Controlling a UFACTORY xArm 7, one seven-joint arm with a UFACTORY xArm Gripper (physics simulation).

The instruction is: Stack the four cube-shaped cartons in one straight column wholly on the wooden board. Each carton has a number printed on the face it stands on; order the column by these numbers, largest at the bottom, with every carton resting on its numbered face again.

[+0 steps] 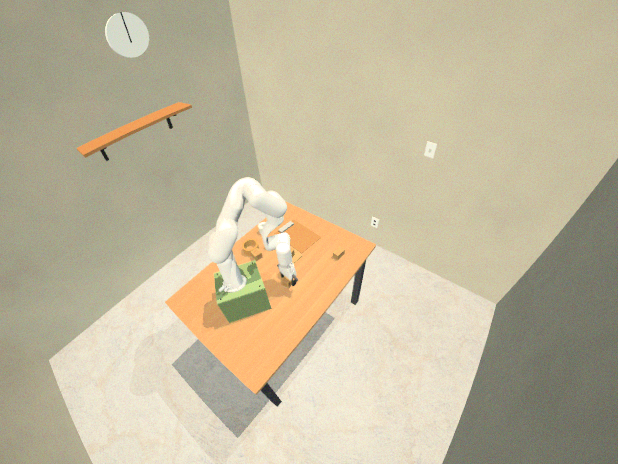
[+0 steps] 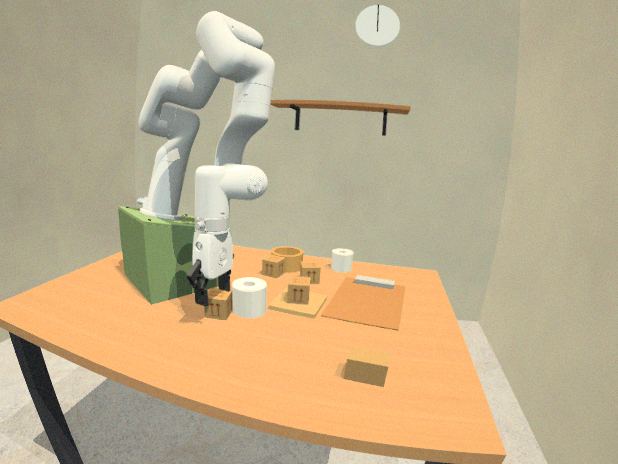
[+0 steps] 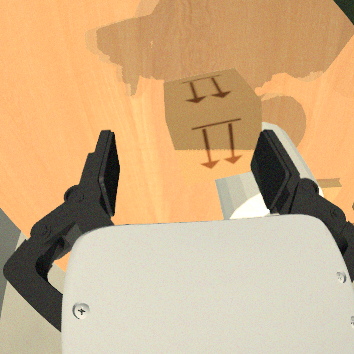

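Where they show: gripper, fingertip midpoint: (image 1: 289, 280) (image 2: 213, 297) (image 3: 188, 146); arm's base, origin of the base link: (image 1: 235, 283) (image 2: 160, 215).
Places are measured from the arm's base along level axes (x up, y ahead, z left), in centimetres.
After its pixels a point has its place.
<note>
My gripper (image 1: 288, 278) {x -14.2, y 23.2, z -17.1 cm} (image 2: 213, 295) {x -14.2, y 23.2, z -17.1 cm} (image 3: 188, 146) {x -14.2, y 23.2, z -17.1 cm} is open and empty, pointing down with its fingertips close to one carton (image 2: 218, 306) {x -16.0, y 24.6, z -17.9 cm} (image 3: 215, 110) {x -14.2, y 21.1, z -15.3 cm}, which stands on the table with arrows on its sides. A second carton (image 2: 299, 291) {x -14.8, y 42.0, z -7.4 cm} stands on the wooden board (image 1: 298, 257) {x -18.4, y 43.3, z -10.8 cm} (image 2: 310, 309) {x -18.4, y 45.2, z -9.5 cm}. A third carton (image 2: 310, 273) {x -16.1, y 43.3, z 8.6 cm} stands on the table behind the board, and a fourth carton (image 1: 256, 254) {x -14.2, y 29.6, z 12.2 cm} (image 2: 273, 266) {x -15.7, y 31.8, z 10.7 cm} stands further back left, beside a ring-shaped holder. The faces the cartons stand on, with their numbers, are hidden.
A white roll (image 2: 249, 300) {x -14.8, y 31.4, z -15.3 cm} (image 3: 240, 195) {x -13.1, y 27.3, z -14.2 cm} stands right beside the carton near the gripper. Another roll (image 2: 342, 260) {x -15.3, y 52.7, z 20.8 cm} and the round holder (image 2: 295, 263) {x -16.5, y 37.7, z 17.3 cm} stand at the back. An orange mat (image 1: 306, 237) {x -19.2, y 61.5, z -5.9 cm} (image 2: 367, 305) {x -19.2, y 59.8, z -3.1 cm}, grey bar (image 1: 286, 227) {x -17.9, y 62.2, z 11.1 cm} (image 2: 374, 282) {x -18.0, y 62.7, z 10.3 cm} and plain brown block (image 1: 338, 254) {x -14.8, y 54.9, z -33.5 cm} (image 2: 366, 367) {x -15.9, y 57.2, z -34.5 cm} lie to the right.
</note>
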